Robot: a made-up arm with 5 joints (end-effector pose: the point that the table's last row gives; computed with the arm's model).
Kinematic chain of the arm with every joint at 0, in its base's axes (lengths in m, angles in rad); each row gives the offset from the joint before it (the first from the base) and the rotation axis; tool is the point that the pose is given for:
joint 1: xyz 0 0 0.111 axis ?
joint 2: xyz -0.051 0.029 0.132 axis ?
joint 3: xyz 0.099 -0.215 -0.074 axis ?
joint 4: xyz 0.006 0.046 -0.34 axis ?
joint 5: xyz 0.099 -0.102 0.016 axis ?
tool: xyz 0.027 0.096 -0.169
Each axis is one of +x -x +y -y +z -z.
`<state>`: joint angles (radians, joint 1 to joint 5).
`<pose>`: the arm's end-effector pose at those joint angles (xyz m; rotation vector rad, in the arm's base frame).
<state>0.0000 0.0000 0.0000 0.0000 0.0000</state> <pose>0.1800 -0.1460 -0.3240 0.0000 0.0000 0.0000</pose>
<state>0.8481 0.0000 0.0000 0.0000 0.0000</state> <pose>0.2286 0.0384 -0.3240 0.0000 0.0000 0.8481</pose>
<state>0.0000 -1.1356 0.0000 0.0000 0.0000</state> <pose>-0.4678 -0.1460 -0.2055 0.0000 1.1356 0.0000</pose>
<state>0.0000 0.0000 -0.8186 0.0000 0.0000</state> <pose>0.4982 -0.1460 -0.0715 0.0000 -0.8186 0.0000</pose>
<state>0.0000 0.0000 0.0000 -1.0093 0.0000</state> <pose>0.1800 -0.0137 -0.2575 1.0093 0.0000 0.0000</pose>
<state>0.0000 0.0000 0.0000 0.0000 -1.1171</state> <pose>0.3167 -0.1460 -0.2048 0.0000 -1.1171 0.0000</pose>
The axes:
joint 1: +z
joint 2: -y
joint 3: +y
joint 4: -x
joint 5: +y

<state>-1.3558 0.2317 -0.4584 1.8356 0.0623</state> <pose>-0.2076 -0.3965 0.0444 -1.8704 0.8560 -1.5916</pose>
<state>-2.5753 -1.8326 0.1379 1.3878 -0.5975</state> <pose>0.3401 0.5099 0.0994 0.9102 0.6758 -0.8715</pose>
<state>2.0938 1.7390 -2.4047 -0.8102 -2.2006</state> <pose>0.3742 -0.1612 0.2973 -0.1905 -0.4528 1.3870</pose>
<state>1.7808 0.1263 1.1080 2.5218 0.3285</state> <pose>0.2351 -0.0293 0.0009 2.1225 1.7420 -1.1336</pose>
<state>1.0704 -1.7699 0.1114 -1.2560 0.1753</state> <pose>-0.2684 -0.4792 0.1837 -0.0491 1.8502 -0.3909</pose>
